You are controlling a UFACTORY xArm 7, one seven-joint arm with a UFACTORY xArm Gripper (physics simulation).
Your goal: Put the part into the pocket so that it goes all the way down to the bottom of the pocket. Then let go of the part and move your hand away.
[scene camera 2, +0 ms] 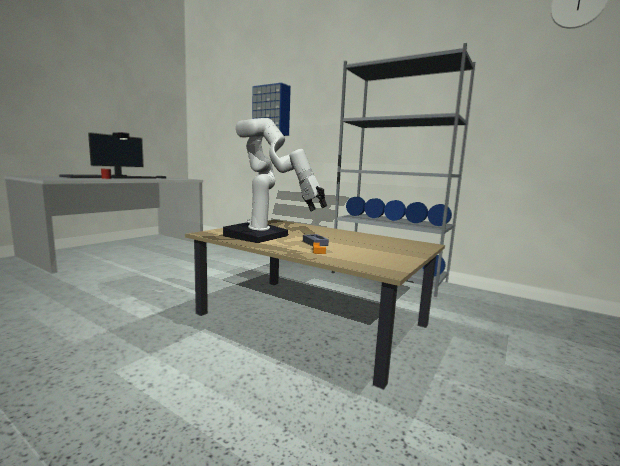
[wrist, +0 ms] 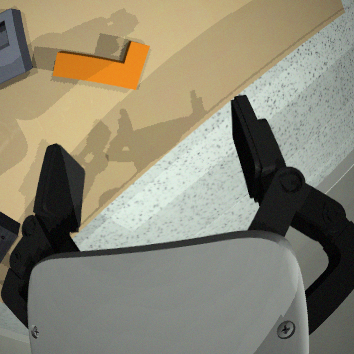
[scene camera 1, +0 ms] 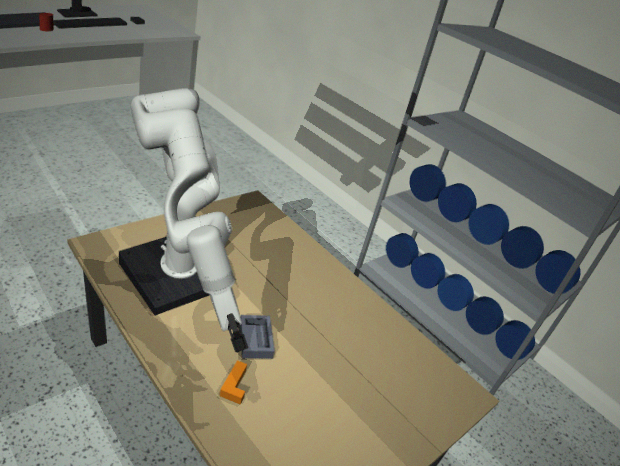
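Seen in the pictures: gripper, fingertip midpoint: (scene camera 2: 318, 209) (wrist: 144, 135) (scene camera 1: 237, 338); arm's base at its link origin: (scene camera 2: 259, 227) (scene camera 1: 179, 264).
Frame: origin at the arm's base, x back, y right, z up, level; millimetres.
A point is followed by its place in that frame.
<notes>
The orange L-shaped part (scene camera 1: 232, 384) @[y 182, x -447, z -17 mm] (scene camera 2: 319, 249) @[y 205, x -464, z -26 mm] (wrist: 100, 70) @[y 165, x -433, z -17 mm] lies flat on the table, beside the grey block with the pocket (scene camera 1: 259, 353) @[y 45, x -415, z -23 mm] (scene camera 2: 320, 242) (wrist: 19, 64) @[y 69, x -389, z -11 mm] and apart from it. In the wrist view the part is at the upper left, and the block is cut off by the left edge. The pocket's recess shows no part in it in scene camera 1. My gripper (scene camera 1: 239, 347) @[y 186, x -444, z 167 mm] (scene camera 2: 317, 205) @[y 186, x -444, z 167 mm] (wrist: 144, 135) @[y 186, x -444, z 167 mm] is open and empty. It is tilted and hangs well above the table, over the area of the block and the part.
The wooden table (scene camera 1: 320, 390) @[y -6, x -608, z -47 mm] (scene camera 2: 370, 255) @[y 101, x -692, z -47 mm] carries the arm's black base plate (scene camera 1: 145, 285) @[y 143, x -11, z -5 mm] (scene camera 2: 240, 231) @[y 128, x 43, z -6 mm]. A metal shelf rack (scene camera 1: 383, 200) (scene camera 2: 340, 150) with blue discs stands behind the table. A grey desk (scene camera 1: 165, 42) (scene camera 2: 30, 181) with a monitor and a red cup stands farther off.
</notes>
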